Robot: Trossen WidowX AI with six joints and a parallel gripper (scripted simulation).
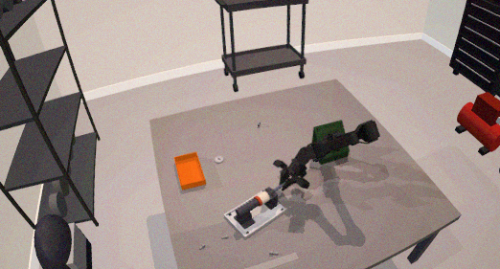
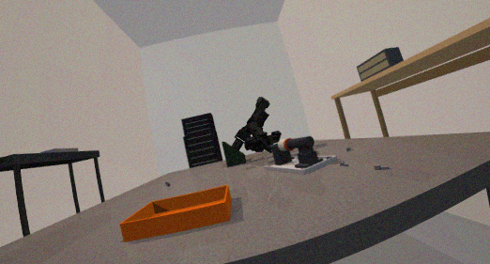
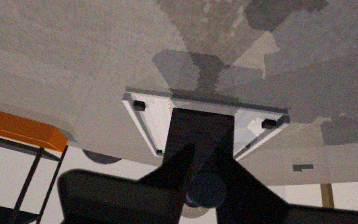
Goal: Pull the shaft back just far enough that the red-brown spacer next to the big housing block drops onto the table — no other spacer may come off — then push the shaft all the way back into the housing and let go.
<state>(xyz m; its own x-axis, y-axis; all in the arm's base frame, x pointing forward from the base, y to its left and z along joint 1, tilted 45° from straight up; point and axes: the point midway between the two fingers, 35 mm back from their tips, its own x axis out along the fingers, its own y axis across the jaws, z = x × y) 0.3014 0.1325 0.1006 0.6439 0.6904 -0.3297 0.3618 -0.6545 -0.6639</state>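
Right now my gripper tip is 60 mm short of the dark shaft, 20 mm to the right of it and 20 mm below it. The rest, counted from my gripper tip: cream spacer 100 mm ahead, 40 mm to the left, 20 mm above; then red-brown spacer 120 mm ahead, 50 mm to the left, 20 mm above; then orange tray 360 mm ahead, 280 mm to the right, 50 mm below.
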